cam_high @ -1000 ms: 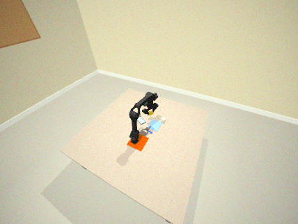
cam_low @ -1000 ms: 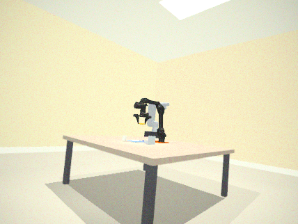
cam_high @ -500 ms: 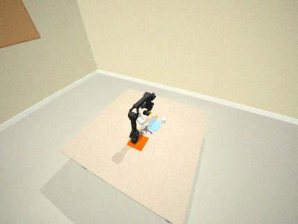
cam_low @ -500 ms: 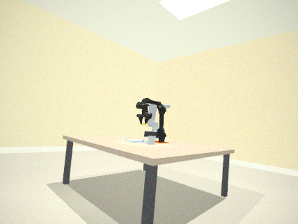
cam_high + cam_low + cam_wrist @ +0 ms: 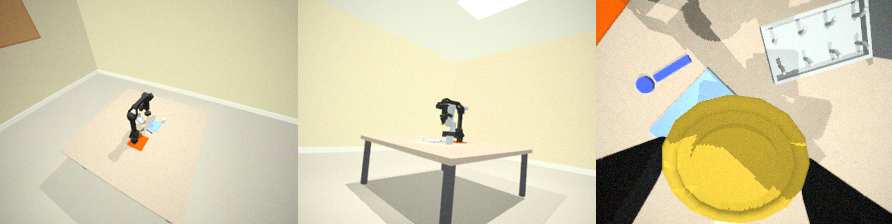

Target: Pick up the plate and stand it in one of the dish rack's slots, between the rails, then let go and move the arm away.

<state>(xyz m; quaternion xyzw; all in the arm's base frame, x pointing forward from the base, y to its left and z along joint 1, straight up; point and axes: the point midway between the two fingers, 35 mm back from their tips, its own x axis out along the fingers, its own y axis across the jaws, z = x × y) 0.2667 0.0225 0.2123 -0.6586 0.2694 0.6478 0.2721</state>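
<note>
My gripper tip is now 160 mm above the dish rack, 110 mm to the right of it and 10 mm short of it. Also, from my gripper tip: yellow plate: 10 mm above; white cup: 160 mm below, 160 mm ahead, 130 mm to the right.
</note>
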